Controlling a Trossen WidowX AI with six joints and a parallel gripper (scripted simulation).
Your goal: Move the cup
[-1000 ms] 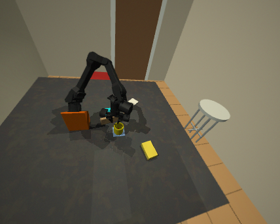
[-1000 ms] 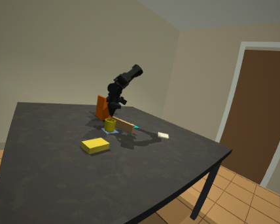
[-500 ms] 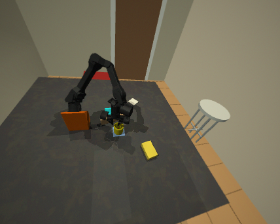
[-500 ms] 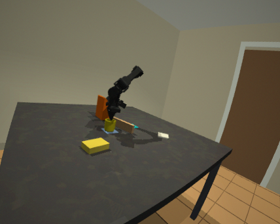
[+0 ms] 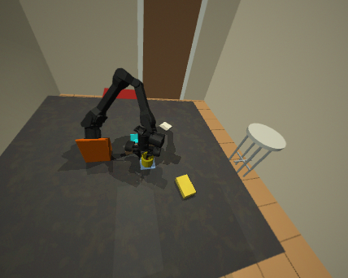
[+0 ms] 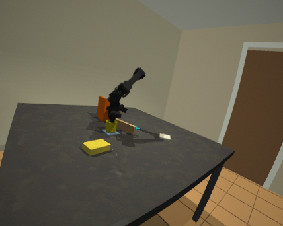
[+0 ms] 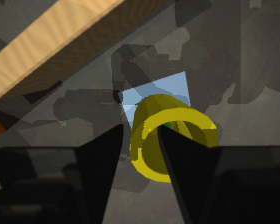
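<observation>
The light blue pad is 3 cm ahead of my gripper tip, 1 cm to the right of it and 5 cm below it. From my gripper tip the other things lie so: wooden bar (10 cm to the left, 3 cm below); yellow block (22 cm ahead, 18 cm to the right, 3 cm below); cyan pad (3 cm behind, 20 cm to the left, 5 cm below).
</observation>
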